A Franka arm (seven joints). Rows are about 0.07 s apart.
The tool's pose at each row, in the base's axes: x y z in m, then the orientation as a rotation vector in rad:
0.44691 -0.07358 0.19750 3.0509 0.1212 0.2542
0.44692 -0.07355 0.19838 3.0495 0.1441 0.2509
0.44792 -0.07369 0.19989 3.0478 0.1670 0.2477
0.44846 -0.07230 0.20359 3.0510 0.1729 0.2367
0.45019 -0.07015 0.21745 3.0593 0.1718 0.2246
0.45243 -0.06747 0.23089 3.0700 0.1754 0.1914
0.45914 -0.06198 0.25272 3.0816 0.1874 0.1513
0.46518 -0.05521 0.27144 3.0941 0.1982 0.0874
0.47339 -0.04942 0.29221 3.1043 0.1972 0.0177
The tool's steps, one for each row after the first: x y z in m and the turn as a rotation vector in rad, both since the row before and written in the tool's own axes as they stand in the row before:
0.00015 0.00004 -0.00087 0.0006 -0.0015 -0.0150
0.00121 0.00036 -0.00131 0.0005 -0.0014 -0.0151
0.00127 -0.00100 -0.00365 0.0033 -0.0070 -0.0038
0.00402 -0.00077 -0.01353 0.0077 -0.0079 0.0013
0.00442 -0.00138 -0.01309 0.0100 -0.0214 -0.0021
0.00988 -0.00324 -0.02106 0.0120 -0.0255 -0.0075
0.00857 -0.00494 -0.01830 0.0135 -0.0406 -0.0070
0.00999 -0.00380 -0.02045 0.0118 -0.0443 0.0004

